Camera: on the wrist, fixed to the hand. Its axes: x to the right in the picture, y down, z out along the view.
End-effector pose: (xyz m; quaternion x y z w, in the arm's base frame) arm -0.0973 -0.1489 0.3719 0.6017 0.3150 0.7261 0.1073
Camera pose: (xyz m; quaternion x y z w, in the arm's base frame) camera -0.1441 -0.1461 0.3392 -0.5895 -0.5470 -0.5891 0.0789
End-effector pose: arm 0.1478 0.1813 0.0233 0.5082 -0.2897 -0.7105 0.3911
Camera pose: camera 0.1852 0.2084 -0.0104 0.6207 -0.4876 -0.5829 0.1929
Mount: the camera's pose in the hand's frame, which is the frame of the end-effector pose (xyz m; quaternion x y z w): -0.0130 -0.0318 -0.0457 0.3223 0.0100 -0.0229 0.9463
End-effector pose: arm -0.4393 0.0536 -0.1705 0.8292 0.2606 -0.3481 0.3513
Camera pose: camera -0.4509 0.1057 -0.1500 0.8954 0.1569 -0.4131 0.0546
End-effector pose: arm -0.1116 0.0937 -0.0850 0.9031 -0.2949 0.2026 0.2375
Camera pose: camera -0.1116 0.1471 -0.0646 -0.9359 0.1907 -0.2904 0.0587
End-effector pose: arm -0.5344 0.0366 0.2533 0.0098 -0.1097 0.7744 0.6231
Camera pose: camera -0.4952 0.0387 0.2117 0.2049 0.1522 0.7540 0.6053
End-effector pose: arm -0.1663 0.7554 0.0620 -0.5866 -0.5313 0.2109 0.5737
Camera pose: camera -0.1438 0.7165 0.0974 -0.3601 -0.4425 0.3518 0.7421
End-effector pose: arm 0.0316 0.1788 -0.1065 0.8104 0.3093 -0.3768 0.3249
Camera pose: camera 0.0198 0.2292 -0.0822 0.8683 0.1931 -0.4556 0.0345
